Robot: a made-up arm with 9 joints. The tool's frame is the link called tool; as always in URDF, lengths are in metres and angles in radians. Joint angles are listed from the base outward. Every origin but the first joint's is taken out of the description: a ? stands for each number. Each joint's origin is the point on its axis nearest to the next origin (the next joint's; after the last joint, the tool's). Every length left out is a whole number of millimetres.
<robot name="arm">
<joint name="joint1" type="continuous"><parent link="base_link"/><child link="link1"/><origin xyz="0.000 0.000 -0.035" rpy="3.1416 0.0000 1.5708"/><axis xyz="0 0 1"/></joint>
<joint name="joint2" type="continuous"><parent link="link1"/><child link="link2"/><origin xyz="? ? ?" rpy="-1.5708 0.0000 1.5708"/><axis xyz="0 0 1"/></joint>
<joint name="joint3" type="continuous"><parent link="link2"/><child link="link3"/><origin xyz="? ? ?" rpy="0.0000 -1.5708 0.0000"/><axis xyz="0 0 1"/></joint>
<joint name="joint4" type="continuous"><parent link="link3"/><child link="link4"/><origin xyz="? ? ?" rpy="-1.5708 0.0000 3.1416"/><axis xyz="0 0 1"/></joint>
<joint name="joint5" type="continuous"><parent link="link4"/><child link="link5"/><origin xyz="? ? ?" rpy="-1.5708 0.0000 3.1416"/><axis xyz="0 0 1"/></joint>
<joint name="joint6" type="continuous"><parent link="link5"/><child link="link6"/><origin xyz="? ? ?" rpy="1.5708 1.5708 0.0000"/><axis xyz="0 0 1"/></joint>
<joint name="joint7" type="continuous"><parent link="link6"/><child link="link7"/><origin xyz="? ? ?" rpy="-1.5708 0.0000 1.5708"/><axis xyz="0 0 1"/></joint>
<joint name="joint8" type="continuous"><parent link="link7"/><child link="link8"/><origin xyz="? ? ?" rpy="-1.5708 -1.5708 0.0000"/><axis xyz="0 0 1"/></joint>
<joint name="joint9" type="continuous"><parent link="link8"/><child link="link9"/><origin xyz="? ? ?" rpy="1.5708 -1.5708 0.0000"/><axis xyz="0 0 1"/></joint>
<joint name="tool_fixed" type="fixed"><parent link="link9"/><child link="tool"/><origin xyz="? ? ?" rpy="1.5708 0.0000 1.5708"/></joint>
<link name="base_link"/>
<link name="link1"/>
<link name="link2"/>
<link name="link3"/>
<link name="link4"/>
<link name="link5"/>
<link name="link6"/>
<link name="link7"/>
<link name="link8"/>
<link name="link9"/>
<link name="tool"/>
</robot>
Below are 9 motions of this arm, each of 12 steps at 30 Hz.
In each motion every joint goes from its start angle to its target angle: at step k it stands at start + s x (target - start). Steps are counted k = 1, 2, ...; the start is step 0. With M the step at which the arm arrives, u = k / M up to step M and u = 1 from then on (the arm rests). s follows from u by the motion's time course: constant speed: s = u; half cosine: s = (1 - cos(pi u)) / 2; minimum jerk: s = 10 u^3 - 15 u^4 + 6 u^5.
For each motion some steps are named. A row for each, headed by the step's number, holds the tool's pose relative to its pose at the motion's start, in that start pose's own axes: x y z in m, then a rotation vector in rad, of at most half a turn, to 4 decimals.
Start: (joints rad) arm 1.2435 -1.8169 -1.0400 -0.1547 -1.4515 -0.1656 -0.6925 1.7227 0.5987
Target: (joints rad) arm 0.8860 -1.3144 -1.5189 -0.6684 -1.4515 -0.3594 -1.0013 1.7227 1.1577
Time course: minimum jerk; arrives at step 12
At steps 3, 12:
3: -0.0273 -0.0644 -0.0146 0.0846 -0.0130 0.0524
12: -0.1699 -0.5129 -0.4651 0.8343 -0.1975 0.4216

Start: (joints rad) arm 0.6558 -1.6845 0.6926 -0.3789 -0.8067 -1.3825 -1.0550 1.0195 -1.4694
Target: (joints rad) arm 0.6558 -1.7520 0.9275 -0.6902 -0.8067 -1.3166 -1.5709 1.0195 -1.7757
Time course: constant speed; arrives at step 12
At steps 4, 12:
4: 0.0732 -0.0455 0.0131 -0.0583 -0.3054 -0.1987
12: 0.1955 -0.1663 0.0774 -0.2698 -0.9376 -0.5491

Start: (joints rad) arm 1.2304 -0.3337 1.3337 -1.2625 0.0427 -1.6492 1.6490 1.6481 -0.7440
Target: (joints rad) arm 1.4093 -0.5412 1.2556 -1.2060 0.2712 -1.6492 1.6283 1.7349 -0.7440
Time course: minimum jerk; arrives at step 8
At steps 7, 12:
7: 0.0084 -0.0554 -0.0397 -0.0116 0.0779 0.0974
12: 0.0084 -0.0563 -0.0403 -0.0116 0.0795 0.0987

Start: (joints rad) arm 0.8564 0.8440 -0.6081 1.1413 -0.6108 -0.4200 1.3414 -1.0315 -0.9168
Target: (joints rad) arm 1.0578 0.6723 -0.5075 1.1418 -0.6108 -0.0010 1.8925 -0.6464 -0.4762
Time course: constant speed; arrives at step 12
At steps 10, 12:
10: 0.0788 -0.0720 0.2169 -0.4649 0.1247 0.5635
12: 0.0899 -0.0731 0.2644 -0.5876 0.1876 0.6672

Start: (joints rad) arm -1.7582 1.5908 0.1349 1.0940 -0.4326 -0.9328 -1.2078 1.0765 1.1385
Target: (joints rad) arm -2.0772 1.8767 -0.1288 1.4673 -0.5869 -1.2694 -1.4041 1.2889 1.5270
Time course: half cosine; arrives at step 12
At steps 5, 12:
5: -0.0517 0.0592 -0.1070 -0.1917 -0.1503 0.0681
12: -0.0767 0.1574 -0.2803 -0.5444 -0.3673 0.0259

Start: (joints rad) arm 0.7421 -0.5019 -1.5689 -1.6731 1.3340 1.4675 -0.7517 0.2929 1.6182
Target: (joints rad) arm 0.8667 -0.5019 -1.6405 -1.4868 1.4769 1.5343 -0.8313 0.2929 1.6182
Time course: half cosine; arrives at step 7
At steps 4, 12:
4: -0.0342 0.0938 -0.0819 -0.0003 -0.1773 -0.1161
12: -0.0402 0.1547 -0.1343 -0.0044 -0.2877 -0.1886

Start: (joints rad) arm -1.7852 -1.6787 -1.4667 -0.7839 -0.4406 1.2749 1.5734 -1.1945 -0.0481
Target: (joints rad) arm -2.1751 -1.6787 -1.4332 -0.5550 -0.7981 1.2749 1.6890 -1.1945 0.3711
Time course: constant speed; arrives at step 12
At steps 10, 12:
10: -0.0329 -0.0843 0.0224 -0.3062 0.3069 -0.0063
12: -0.0441 -0.1005 0.0253 -0.3592 0.3776 -0.0258

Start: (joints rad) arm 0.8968 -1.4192 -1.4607 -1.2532 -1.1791 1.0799 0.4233 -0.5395 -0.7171
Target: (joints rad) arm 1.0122 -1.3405 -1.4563 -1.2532 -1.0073 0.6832 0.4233 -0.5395 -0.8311
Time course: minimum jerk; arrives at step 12
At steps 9, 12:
9: 0.0914 0.0815 -0.0023 0.3157 -0.4075 0.2382
12: 0.1014 0.0931 0.0016 0.3527 -0.4544 0.2656

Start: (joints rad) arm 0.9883 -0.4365 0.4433 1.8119 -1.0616 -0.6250 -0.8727 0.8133 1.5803
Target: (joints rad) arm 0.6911 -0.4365 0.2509 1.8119 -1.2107 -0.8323 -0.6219 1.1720 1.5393
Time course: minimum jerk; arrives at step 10
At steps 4, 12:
4: 0.0009 -0.0504 0.0125 -0.1515 0.0085 0.0728
12: 0.0156 -0.1367 0.0383 -0.4913 -0.0111 0.2227

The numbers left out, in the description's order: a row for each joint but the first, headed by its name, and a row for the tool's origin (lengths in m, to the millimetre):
joint2: -0.156 -0.056 0.000
joint3: 0.013 0.242 0.000
joint4: -0.110 -0.216 0.000
joint5: -0.174 -0.180 0.000
joint6: 0.117 0.382 0.000
joint7: -0.034 0.272 0.000
joint8: -0.118 0.025 0.000
joint9: -0.072 0.168 0.000
tool: -0.002 -0.038 0.000

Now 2 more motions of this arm.
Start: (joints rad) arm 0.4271 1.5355 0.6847 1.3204 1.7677 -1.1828 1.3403 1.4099 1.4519
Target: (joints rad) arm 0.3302 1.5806 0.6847 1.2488 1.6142 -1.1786 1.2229 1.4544 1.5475
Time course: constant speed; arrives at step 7
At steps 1, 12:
1: -0.0027 0.0037 0.0005 0.0202 -0.0091 -0.0162
12: -0.0165 0.0269 0.0061 0.1368 -0.0704 -0.1206

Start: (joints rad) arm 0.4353 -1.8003 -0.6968 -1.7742 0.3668 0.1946 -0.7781 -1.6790 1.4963
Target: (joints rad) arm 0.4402 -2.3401 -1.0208 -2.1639 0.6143 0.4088 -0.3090 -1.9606 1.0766
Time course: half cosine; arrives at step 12
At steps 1, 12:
1: 0.0033 -0.0035 0.0024 0.0050 -0.0114 0.0085
12: 0.2898 -0.1782 0.0576 0.6249 -0.6409 0.4785

